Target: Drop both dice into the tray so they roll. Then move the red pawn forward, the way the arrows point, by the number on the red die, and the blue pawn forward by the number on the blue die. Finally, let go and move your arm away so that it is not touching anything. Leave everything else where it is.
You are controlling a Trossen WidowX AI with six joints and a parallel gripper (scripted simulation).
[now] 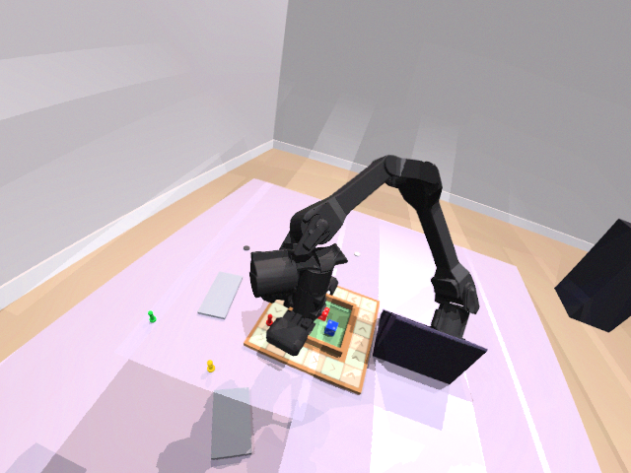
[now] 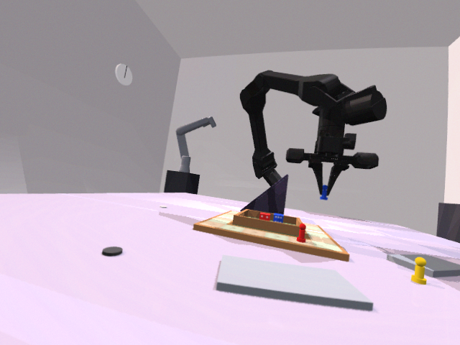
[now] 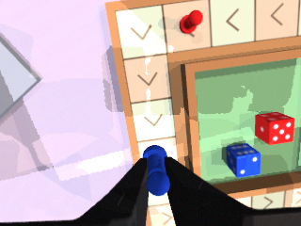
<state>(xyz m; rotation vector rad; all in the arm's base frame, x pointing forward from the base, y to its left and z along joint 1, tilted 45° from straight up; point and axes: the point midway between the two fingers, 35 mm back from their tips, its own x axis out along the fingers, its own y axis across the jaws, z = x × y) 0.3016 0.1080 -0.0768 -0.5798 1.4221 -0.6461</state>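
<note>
My gripper tip is now 12 cm to the left of the green tray, 10 cm above it and 2 cm past it. Round my gripper tip: blue pawn: 1 cm above; then yellow pawn: 15 cm ahead, 11 cm to the left, 9 cm below; then red pawn: 9 cm ahead, 8 cm below, 4 cm to the right.
</note>
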